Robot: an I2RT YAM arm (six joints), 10 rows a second.
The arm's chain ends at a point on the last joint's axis. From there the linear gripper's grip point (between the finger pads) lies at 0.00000 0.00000 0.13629 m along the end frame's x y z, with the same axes.
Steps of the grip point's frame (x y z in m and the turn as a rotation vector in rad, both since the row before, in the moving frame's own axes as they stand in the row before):
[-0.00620, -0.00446, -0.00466, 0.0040, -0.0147, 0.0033]
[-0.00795, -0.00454, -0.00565, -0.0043, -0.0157, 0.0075]
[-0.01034, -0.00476, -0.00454, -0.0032, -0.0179, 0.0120]
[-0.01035, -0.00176, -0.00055, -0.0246, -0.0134, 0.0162]
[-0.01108, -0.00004, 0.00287, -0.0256, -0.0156, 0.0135]
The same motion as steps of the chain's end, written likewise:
[-0.00420, -0.00391, -0.00464, 0.0040, -0.0147, 0.0033]
[-0.00581, -0.00512, -0.00563, -0.0043, -0.0157, 0.0075]
[-0.00790, -0.00518, -0.00452, -0.0032, -0.0179, 0.0120]
[-0.00850, -0.00510, -0.00050, -0.0246, -0.0134, 0.0162]
[-0.00893, -0.00351, 0.00293, -0.0256, -0.0156, 0.0135]

